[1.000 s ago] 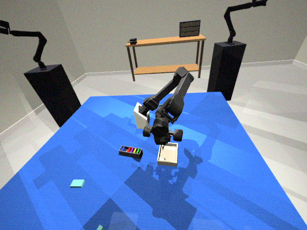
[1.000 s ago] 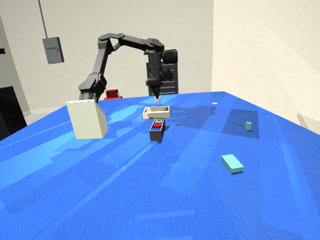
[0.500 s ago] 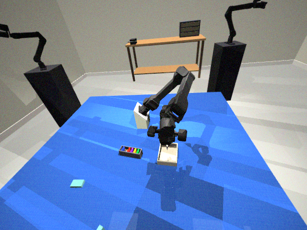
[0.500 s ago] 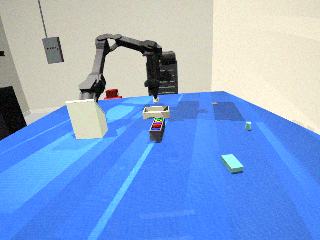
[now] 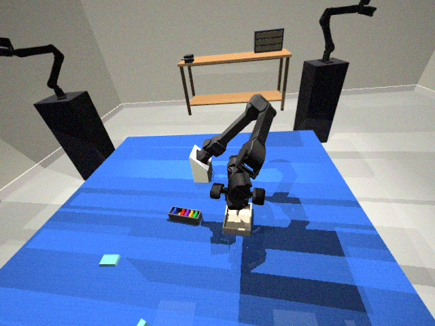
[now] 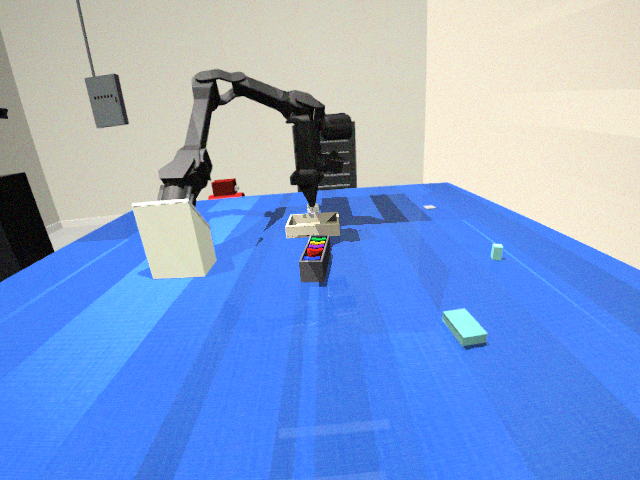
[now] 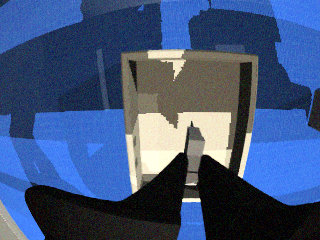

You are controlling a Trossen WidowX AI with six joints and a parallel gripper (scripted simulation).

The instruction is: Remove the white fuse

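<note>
Right now the white fuse is 10 mm below my gripper tip. Also, from my gripper tip: small green block: 310 mm ahead, 290 mm to the right, 50 mm below; pale green flat block: 460 mm to the right, 120 mm ahead, 60 mm below; beige tray: 60 mm below.
</note>
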